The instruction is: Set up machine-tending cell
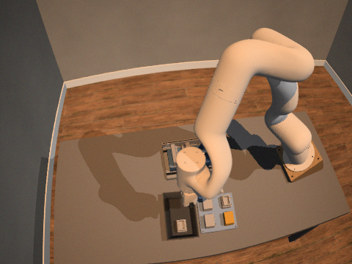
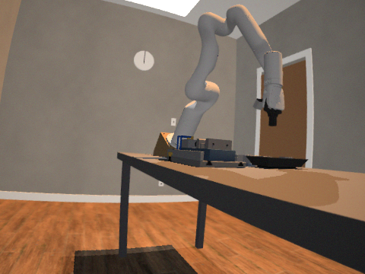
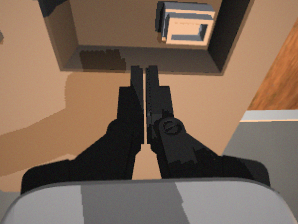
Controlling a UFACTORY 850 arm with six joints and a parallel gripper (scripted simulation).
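The brass blank lies 17 cm behind my hand, 9 cm to the left of it and 17 cm below it. From my hand the other things lie so: vise 12 cm behind, 28 cm to the right, 16 cm below.
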